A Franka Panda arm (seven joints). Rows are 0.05 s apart.
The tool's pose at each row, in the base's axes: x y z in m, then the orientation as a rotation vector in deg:
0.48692 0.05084 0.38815 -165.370 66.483 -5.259
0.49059 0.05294 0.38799 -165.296 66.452 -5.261
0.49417 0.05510 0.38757 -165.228 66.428 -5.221
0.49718 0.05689 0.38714 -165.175 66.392 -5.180
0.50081 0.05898 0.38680 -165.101 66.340 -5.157
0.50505 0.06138 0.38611 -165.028 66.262 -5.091
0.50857 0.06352 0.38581 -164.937 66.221 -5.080
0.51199 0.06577 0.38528 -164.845 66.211 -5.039
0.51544 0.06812 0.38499 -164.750 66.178 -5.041
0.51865 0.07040 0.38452 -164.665 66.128 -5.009
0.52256 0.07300 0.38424 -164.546 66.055 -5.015
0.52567 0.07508 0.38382 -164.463 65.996 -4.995
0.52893 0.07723 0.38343 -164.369 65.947 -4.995
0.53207 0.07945 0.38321 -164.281 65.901 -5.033
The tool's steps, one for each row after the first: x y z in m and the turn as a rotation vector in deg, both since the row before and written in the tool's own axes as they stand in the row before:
0.00118 -0.00404 0.00041 0.075 -0.027 0.002
0.00107 -0.00401 0.00067 0.059 -0.050 0.005
0.00091 -0.00335 0.00064 0.050 -0.047 -0.006
0.00115 -0.00400 0.00060 0.078 -0.046 -0.010
0.00137 -0.00462 0.00100 0.077 -0.075 -0.025
0.00105 -0.00396 0.00056 0.091 -0.042 0.000
0.00089 -0.00395 0.00079 0.074 -0.056 0.019
0.00085 -0.00406 0.00056 0.094 -0.034 0.006
0.00072 -0.00383 0.00073 0.084 -0.054 -0.006
0.00101 -0.00456 0.00060 0.130 -0.046 -0.011
0.00079 -0.00362 0.00068 0.088 -0.048 -0.012
0.00085 -0.00377 0.00067 0.099 -0.038 -0.004
0.00072 -0.00375 0.00050 0.101 -0.012 -0.004

